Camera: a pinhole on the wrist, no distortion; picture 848 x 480 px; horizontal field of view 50.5 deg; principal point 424.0 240.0 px. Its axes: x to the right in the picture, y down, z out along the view. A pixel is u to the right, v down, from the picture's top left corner.
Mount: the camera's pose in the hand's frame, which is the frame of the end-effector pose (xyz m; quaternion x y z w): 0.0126 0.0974 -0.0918 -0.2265 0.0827 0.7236 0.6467
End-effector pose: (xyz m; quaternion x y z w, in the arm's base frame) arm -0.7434 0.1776 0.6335 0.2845 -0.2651 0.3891 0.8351
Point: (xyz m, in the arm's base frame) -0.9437 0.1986 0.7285
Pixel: 469 247
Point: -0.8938 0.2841 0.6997
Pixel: 741 10
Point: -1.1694 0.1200 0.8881
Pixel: 577 230
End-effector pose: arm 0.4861 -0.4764 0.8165 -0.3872 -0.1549 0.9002 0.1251
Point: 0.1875 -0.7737 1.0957
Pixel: 195 218
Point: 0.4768 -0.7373 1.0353
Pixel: outside the picture
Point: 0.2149 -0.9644 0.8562
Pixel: 692 66
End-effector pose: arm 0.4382 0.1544 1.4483 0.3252 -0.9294 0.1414 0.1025
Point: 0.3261 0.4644 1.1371
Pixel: 695 452
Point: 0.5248 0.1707 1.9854
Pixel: behind the camera
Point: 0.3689 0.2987 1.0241
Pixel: 311 349
